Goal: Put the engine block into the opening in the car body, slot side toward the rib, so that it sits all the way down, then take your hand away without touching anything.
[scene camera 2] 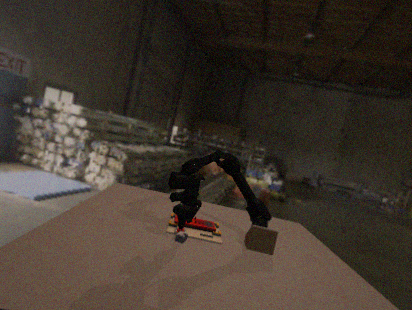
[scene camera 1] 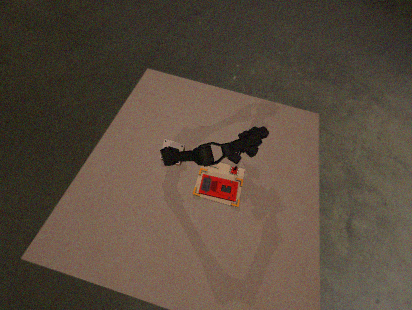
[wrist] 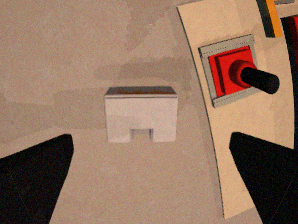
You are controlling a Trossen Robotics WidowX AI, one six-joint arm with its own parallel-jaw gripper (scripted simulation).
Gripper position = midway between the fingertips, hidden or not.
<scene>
My gripper (scene camera 2: 184, 226) is open, with nothing in its grasp. Also in view: a car body (scene camera 1: 221, 188) and an engine block (wrist: 129, 111).
My gripper shows as well in the wrist view (wrist: 153, 142).
</scene>
